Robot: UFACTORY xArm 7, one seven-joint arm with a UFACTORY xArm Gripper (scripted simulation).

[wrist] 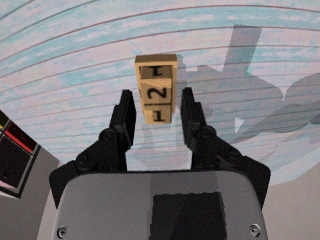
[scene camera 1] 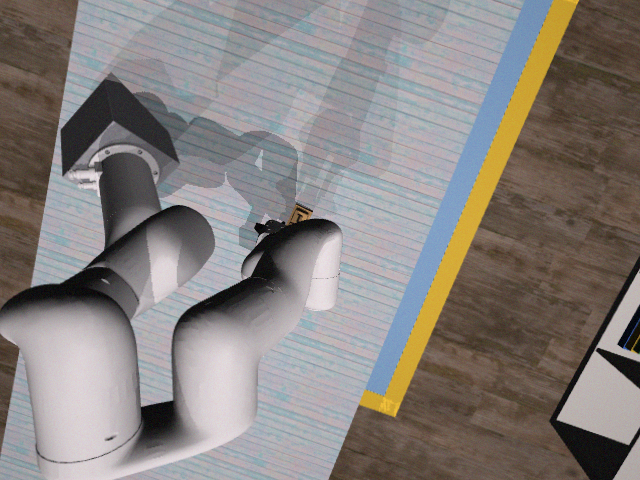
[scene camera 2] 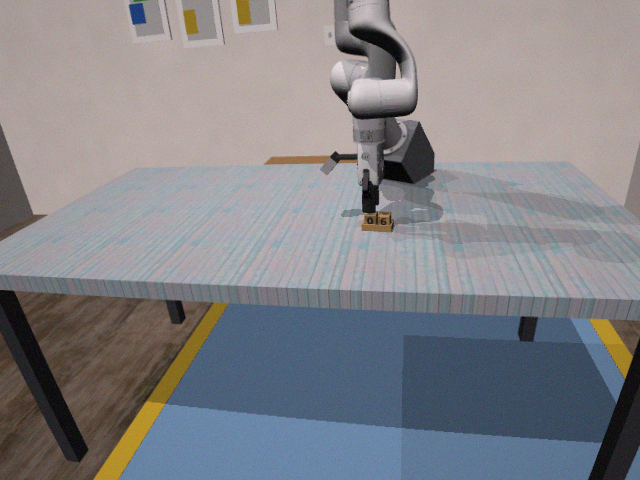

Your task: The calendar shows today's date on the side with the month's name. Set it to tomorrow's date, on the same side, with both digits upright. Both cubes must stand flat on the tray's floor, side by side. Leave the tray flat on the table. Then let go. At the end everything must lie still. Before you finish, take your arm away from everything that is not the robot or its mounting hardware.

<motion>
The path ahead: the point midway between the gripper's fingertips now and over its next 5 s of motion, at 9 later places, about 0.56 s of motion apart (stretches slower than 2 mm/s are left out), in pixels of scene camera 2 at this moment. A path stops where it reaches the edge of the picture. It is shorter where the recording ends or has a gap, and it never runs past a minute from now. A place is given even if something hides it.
The gripper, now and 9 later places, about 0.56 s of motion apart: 370,208; 371,210; 371,216; 371,220; 371,216; 370,187; 370,181; 374,175; 381,171; 390,170
</motion>
